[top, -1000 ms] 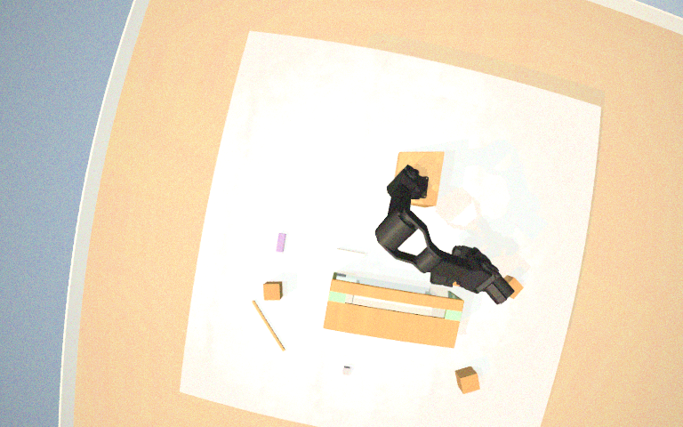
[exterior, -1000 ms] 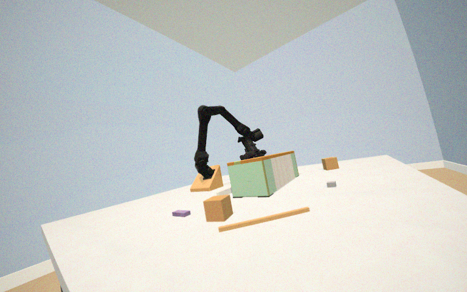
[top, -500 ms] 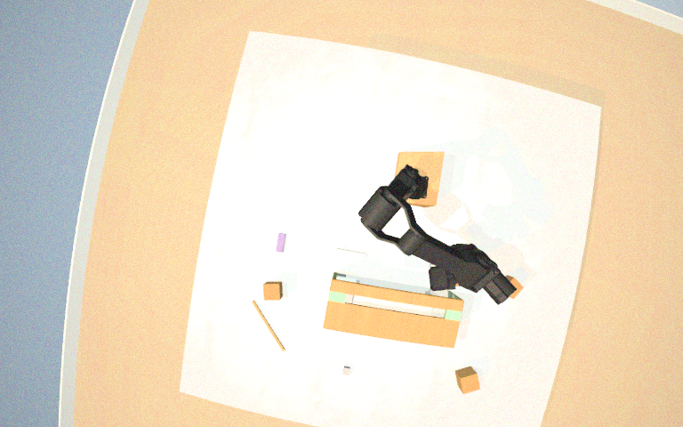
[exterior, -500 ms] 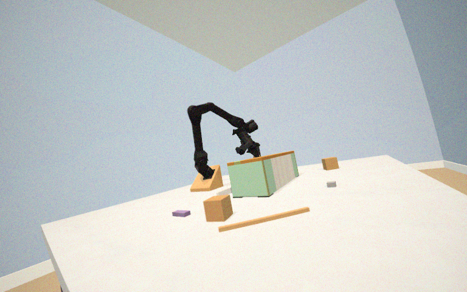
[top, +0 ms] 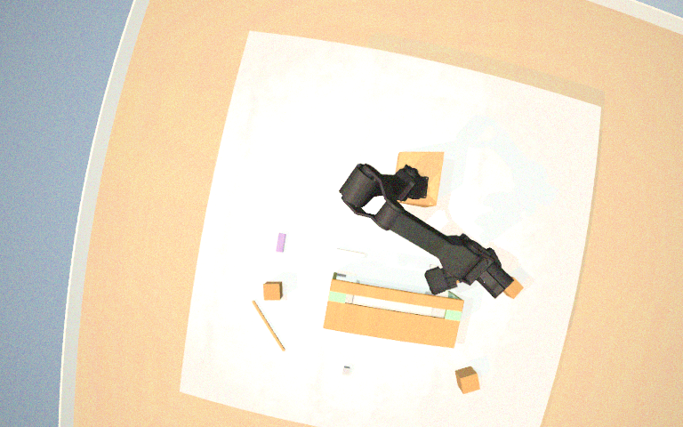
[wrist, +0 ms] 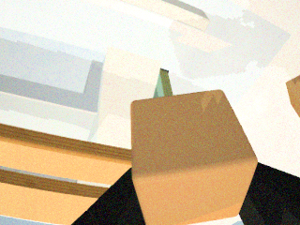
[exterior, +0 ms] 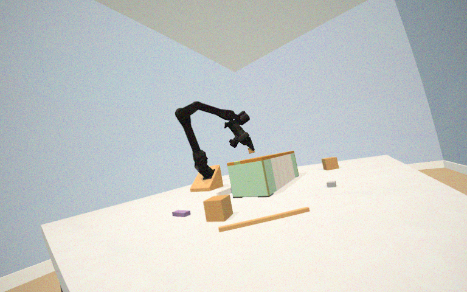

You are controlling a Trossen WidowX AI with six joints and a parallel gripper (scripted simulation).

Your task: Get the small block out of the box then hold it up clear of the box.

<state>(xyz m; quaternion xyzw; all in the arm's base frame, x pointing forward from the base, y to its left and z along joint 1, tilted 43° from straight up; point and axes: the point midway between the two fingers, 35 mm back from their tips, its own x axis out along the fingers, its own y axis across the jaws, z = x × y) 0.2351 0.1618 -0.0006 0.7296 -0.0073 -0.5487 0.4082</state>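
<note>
The orange block lies 10 mm to the right of my gripper tip and 10 mm behind it. Also, from my gripper tip: grey block (370 mm ahead, 250 mm to the right, 160 mm below); purple tile (520 mm to the right, 160 mm below, 20 mm behind); clear-fronted box (150 mm to the right, 110 mm below, 90 mm ahead).
</note>
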